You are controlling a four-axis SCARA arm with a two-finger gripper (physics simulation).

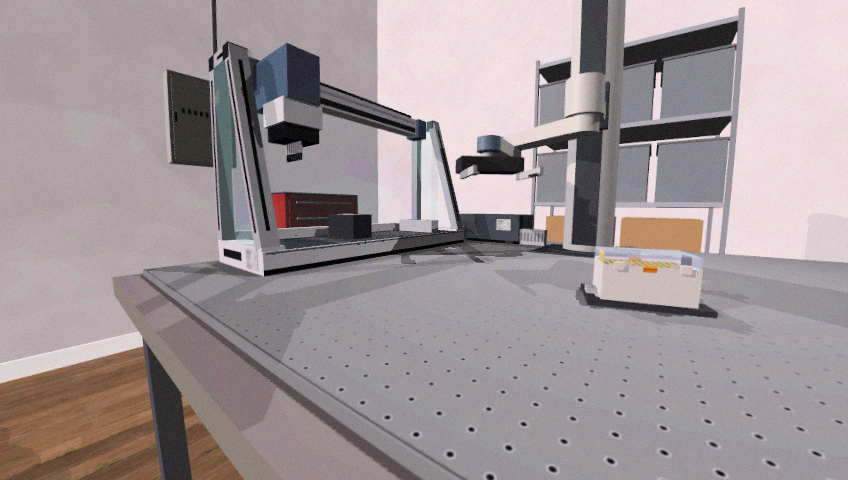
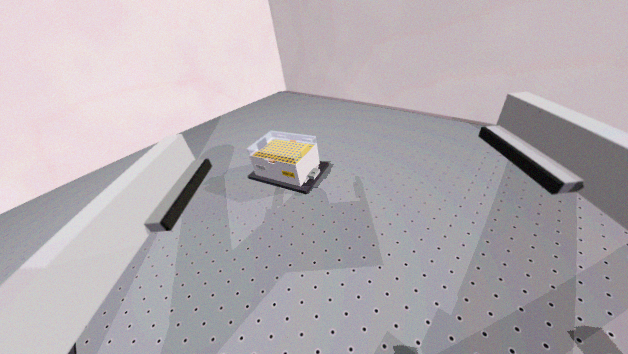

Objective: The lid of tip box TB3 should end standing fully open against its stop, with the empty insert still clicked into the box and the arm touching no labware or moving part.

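Seen in the pictures: gripper, fingertip midpoint: [image 1: 509, 170] [image 2: 339, 131]; arm's base at its link origin: [image 1: 586, 254].
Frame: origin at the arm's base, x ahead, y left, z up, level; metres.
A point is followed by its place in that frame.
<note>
The white tip box [image 1: 648, 290] @(x 0.605, y 0.174, z 0.040 m) [image 2: 274, 169] @(x 0.524, y 0.150, z 0.050 m) stands on a dark base plate [image 1: 708, 311] @(x 0.596, y 0.242, z 0.021 m) [image 2: 324, 169] @(x 0.613, y 0.096, z 0.017 m). Its clear lid [image 1: 654, 254] @(x 0.591, y 0.178, z 0.090 m) [image 2: 295, 136] @(x 0.598, y 0.155, z 0.090 m) lies low over the top and looks closed. The yellow insert [image 2: 282, 151] @(x 0.562, y 0.163, z 0.070 m) with its grid of holes shows through the lid and sits in the box. An orange catch [image 1: 650, 270] @(x 0.603, y 0.174, z 0.068 m) is on one long side. A yellow label is on the opposite side; its text is too small to read. My gripper [image 1: 498, 173] @(x 0.417, y -0.116, z 0.245 m) [image 2: 339, 131] @(x 0.417, y -0.116, z 0.245 m) is open and empty, high above the table and well apart from the box.
The arm's column [image 1: 589, 196] @(x 0.077, y 0.010, z 0.193 m) rises behind the box. A gantry machine [image 1: 357, 245] @(x 0.605, y -0.450, z 0.053 m) stands on the left, with a dark block [image 1: 349, 226] @(x 0.565, y -0.533, z 0.098 m) on its deck. A dark unit [image 1: 489, 227] @(x -0.035, y -0.377, z 0.074 m) and a small grey rack [image 1: 532, 237] @(x -0.044, y -0.199, z 0.043 m) are at the back. A shelf unit [image 1: 733, 118] stands behind.
</note>
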